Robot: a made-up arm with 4 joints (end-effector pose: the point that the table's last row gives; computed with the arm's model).
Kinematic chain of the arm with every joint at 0, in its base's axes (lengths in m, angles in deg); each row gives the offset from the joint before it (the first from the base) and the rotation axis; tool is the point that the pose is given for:
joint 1: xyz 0 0 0.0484 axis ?
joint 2: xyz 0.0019 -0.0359 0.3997 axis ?
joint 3: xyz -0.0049 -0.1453 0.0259 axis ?
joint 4: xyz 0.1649 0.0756 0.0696 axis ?
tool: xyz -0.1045 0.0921 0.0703
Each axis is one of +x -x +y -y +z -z.
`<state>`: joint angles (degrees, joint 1 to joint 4).
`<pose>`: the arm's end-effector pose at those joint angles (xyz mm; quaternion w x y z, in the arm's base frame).
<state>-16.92 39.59 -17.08 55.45</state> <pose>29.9 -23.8 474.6 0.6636 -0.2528 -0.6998 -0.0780</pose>
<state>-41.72 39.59 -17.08 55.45</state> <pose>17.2 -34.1 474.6 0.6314 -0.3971 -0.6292 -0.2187</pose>
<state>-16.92 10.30 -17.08 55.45</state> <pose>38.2 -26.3 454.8 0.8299 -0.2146 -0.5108 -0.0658</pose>
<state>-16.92 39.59 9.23 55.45</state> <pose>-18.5 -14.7 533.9 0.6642 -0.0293 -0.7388 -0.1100</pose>
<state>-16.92 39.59 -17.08 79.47</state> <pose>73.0 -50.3 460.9 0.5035 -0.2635 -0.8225 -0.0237</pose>
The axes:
joint 1: +z
joint 2: -y
joint 3: +x
joint 4: -y

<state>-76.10 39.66 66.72 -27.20</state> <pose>-291.7 12.3 704.7 0.8406 0.3055 -0.3542 -0.2732</pose>
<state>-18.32 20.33 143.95 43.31</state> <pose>-103.0 -330.0 540.1 0.2294 0.8940 -0.3094 -0.2289</pose>
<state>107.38 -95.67 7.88 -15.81</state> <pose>-25.5 208.0 348.8 0.3681 -0.6332 0.5307 0.4265</pose>
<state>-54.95 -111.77 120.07 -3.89</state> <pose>-281.0 -282.6 355.8 0.0872 -0.6475 -0.1398 0.7440</pose>
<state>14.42 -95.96 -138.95 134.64</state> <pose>27.1 -347.4 270.2 0.2219 0.4116 -0.0650 0.8815</pose>
